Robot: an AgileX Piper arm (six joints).
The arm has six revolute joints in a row. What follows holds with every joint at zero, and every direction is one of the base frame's. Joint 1 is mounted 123.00 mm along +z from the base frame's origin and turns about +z. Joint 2 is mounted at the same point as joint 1 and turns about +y. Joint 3 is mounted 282.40 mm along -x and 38.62 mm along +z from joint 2 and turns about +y. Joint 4 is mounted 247.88 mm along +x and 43.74 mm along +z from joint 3 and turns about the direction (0.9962, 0, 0.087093). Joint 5 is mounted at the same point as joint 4 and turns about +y. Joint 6 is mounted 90.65 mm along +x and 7.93 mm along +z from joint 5 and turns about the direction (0.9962, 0, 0.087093). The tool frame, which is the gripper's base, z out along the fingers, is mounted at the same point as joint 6; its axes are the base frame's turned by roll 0.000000, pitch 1.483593 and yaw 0.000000 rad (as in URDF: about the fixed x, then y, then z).
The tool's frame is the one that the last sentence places.
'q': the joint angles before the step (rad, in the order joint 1, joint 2, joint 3, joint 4, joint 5, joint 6). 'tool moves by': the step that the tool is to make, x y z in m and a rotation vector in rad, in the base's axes. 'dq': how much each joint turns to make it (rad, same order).
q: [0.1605 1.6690 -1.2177 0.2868 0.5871 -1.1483]
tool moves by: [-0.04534 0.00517 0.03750 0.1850 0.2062 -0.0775]
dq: [0.0000 -0.1417 0.0000 0.1022 0.2936 0.1718]
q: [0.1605 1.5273 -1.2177 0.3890 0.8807 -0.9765]
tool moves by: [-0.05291 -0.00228 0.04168 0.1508 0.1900 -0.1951]
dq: [0.0000 -0.1685 0.0000 0.0231 0.2410 0.3372]
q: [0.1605 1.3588 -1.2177 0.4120 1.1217 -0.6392]
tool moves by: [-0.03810 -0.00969 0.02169 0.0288 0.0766 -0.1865]
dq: [0.0000 -0.1308 0.0183 -0.0618 0.1012 0.2621]
